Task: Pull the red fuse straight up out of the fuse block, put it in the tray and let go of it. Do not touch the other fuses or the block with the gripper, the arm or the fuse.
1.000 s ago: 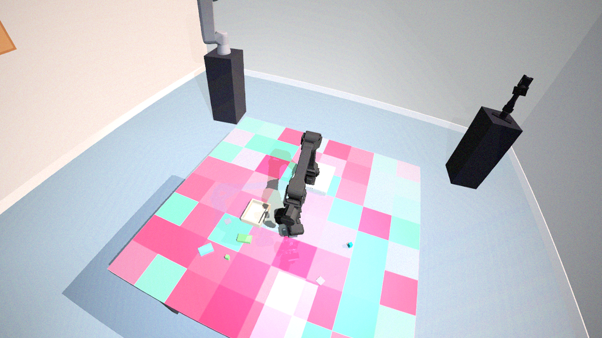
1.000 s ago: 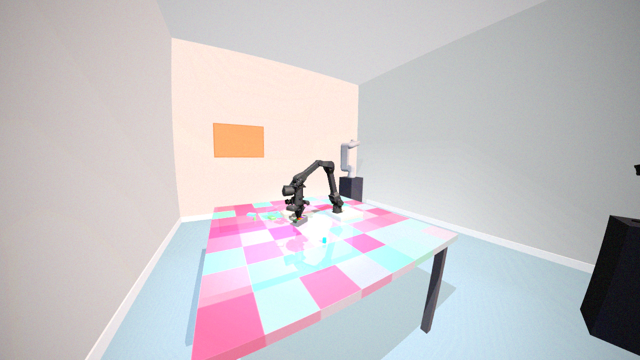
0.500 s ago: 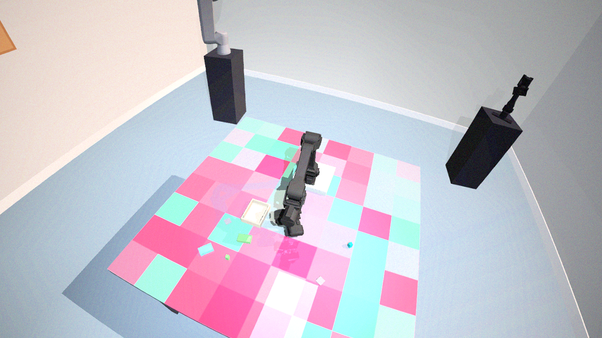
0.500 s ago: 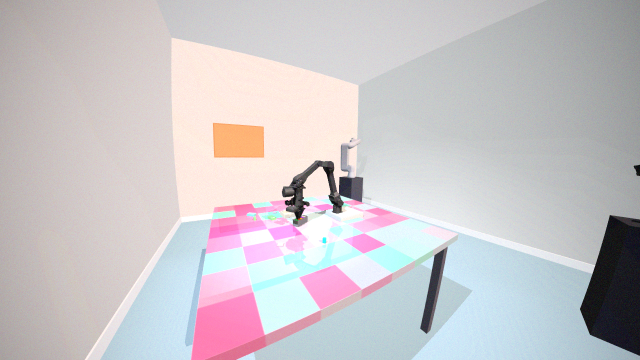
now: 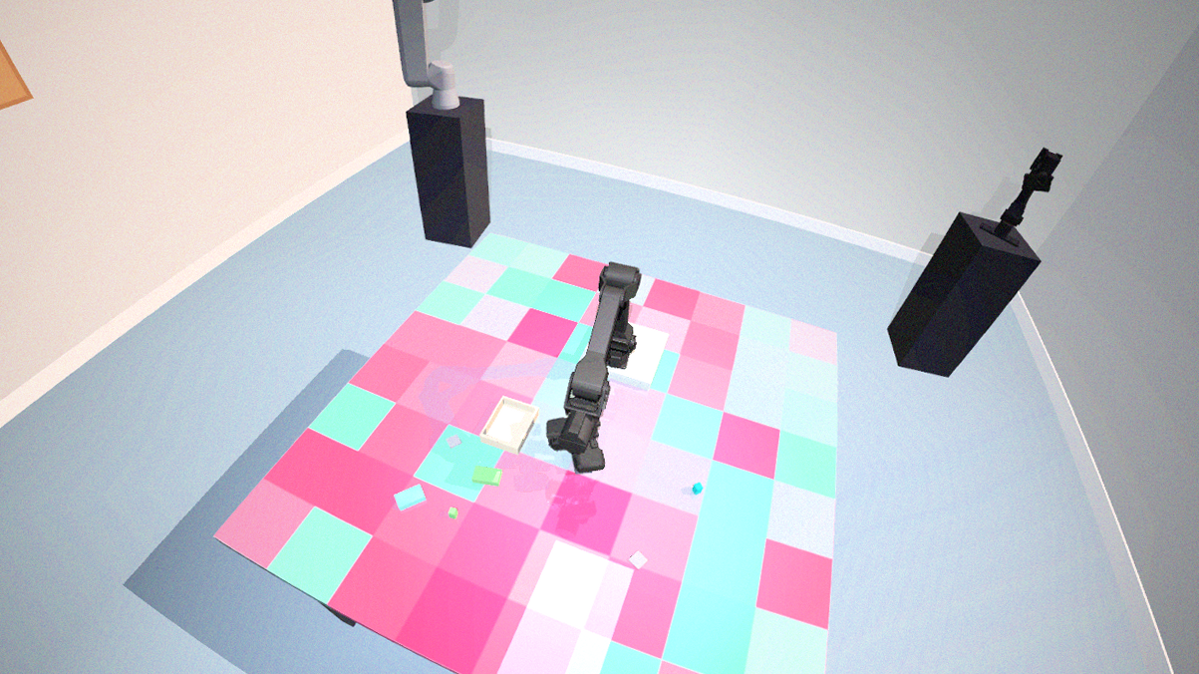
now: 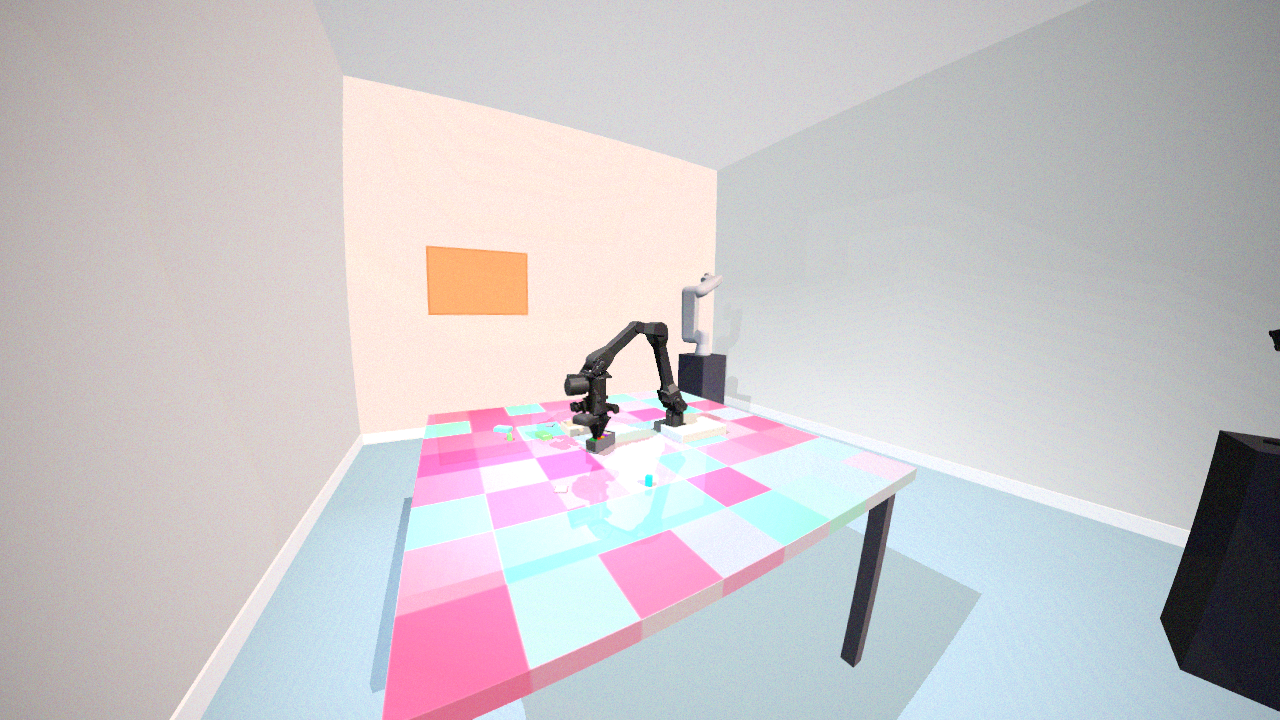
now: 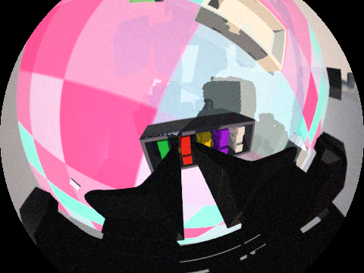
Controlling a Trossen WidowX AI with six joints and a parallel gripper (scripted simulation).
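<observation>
Right now the red fuse is 1 cm below my gripper tip. Round my gripper tip: beige tray (19 cm to the right, 4 cm behind, 3 cm below); cyan cube (29 cm to the left, 2 cm below, 1 cm ahead); green flat block (20 cm to the right, 11 cm ahead, 3 cm below).
</observation>
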